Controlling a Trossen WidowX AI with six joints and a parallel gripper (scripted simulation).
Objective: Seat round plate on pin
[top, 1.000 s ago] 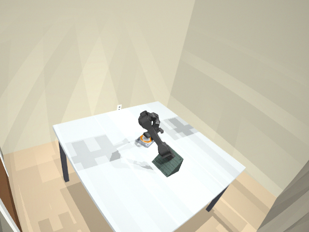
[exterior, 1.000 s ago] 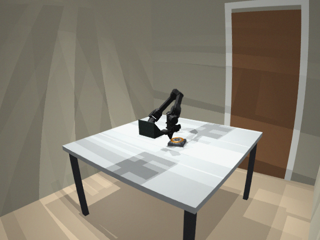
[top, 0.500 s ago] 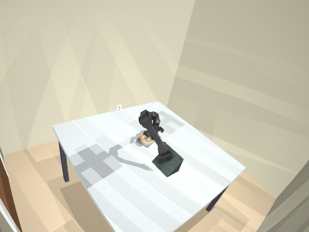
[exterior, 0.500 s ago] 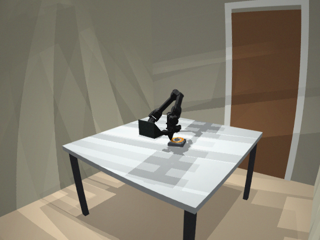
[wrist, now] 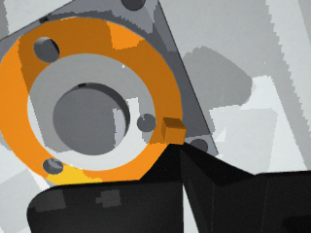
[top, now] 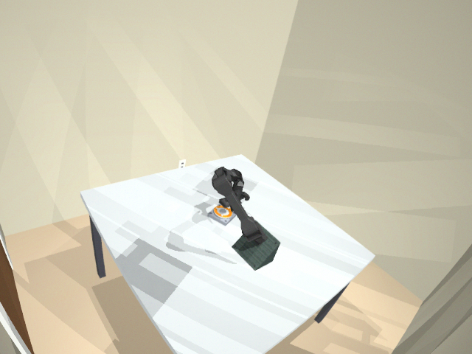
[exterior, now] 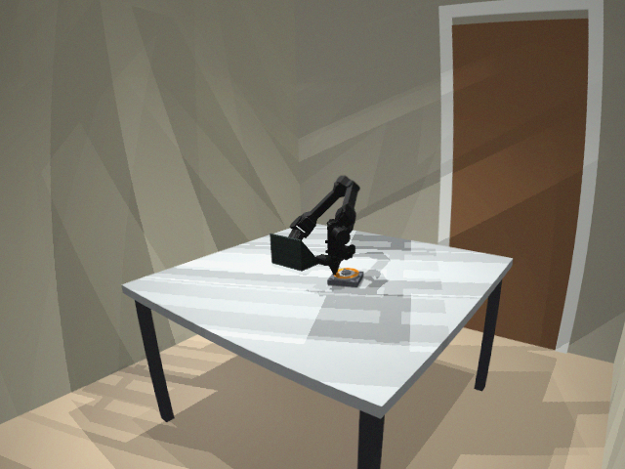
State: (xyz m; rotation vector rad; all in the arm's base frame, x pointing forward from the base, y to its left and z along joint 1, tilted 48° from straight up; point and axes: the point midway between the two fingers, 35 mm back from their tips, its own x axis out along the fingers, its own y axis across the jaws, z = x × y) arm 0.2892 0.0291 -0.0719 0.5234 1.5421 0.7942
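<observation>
The round plate lies 10 mm ahead of my gripper tip and 30 mm to the left of it. Round my gripper tip: square base (10 mm ahead, 50 mm to the left, 10 mm below).
</observation>
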